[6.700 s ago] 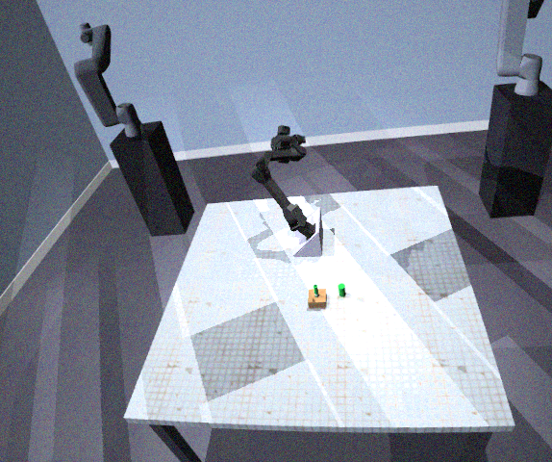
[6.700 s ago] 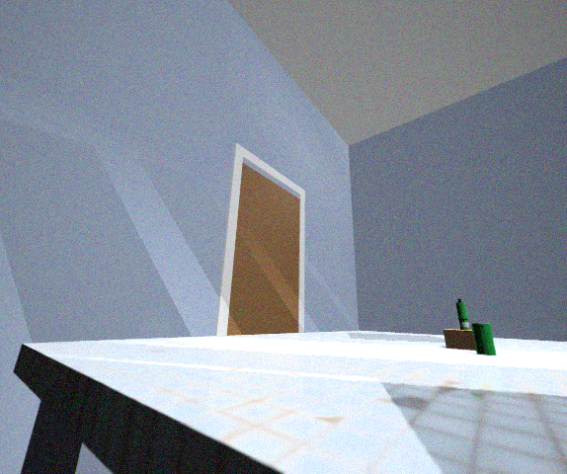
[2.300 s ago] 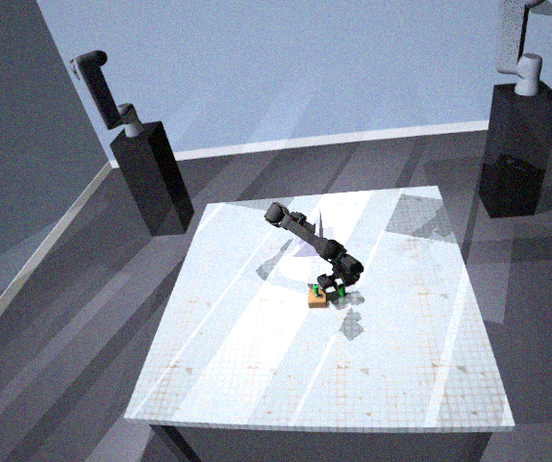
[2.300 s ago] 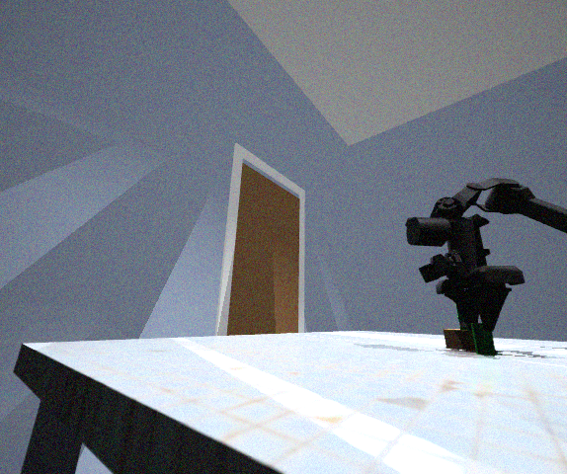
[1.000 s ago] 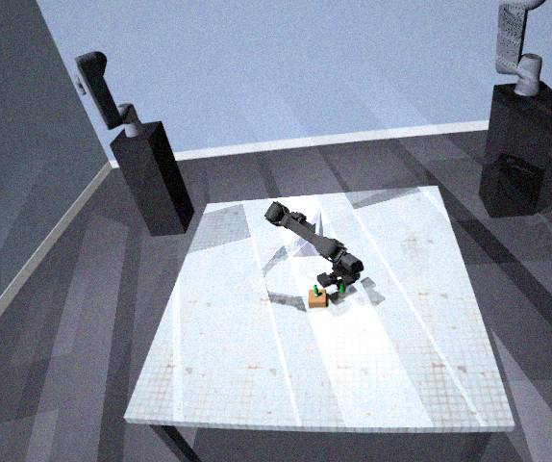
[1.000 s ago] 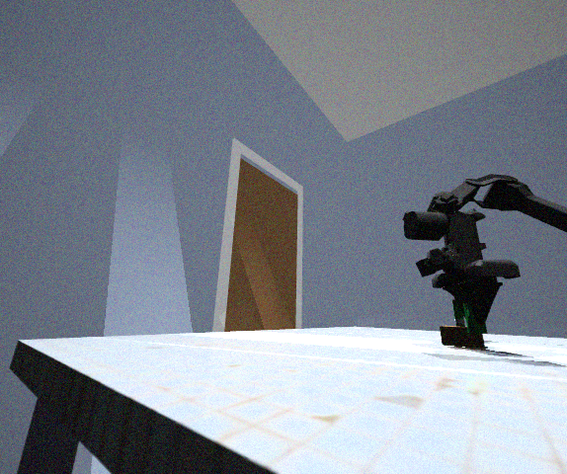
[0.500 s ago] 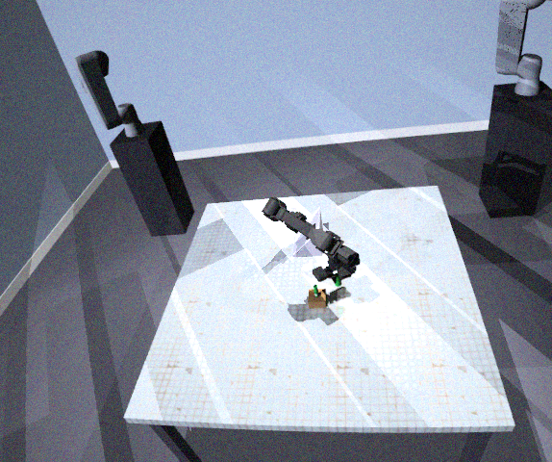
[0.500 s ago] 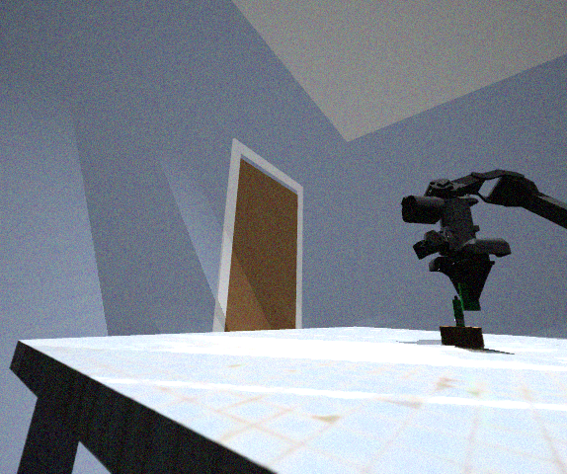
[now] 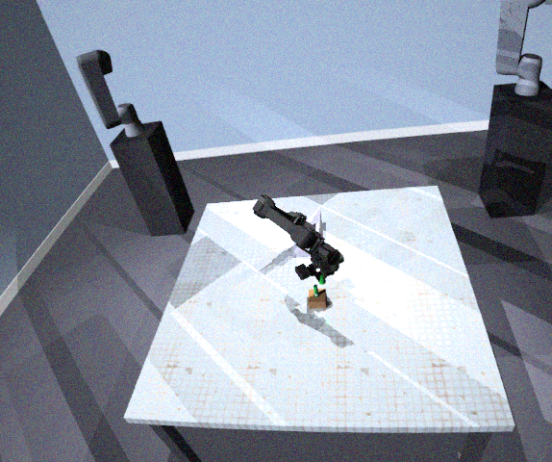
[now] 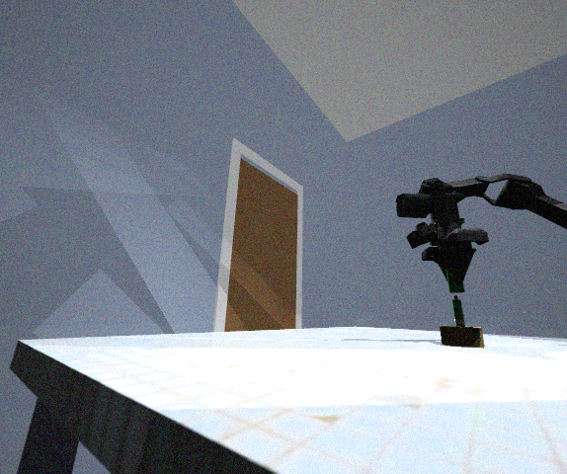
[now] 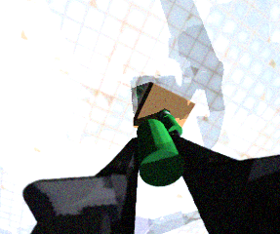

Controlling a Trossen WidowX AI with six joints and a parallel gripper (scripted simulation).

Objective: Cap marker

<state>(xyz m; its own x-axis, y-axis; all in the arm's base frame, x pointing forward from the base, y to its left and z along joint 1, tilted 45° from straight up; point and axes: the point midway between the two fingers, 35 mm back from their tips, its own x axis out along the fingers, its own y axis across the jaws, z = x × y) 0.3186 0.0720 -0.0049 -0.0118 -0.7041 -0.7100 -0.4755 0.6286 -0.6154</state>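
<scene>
My gripper tip is 10 mm short of the marker, 30 mm to the left of it and 50 mm above it. Also, from my gripper tip: holder block: 10 mm ahead, 30 mm to the right, 110 mm below; cap: 10 mm above.
</scene>
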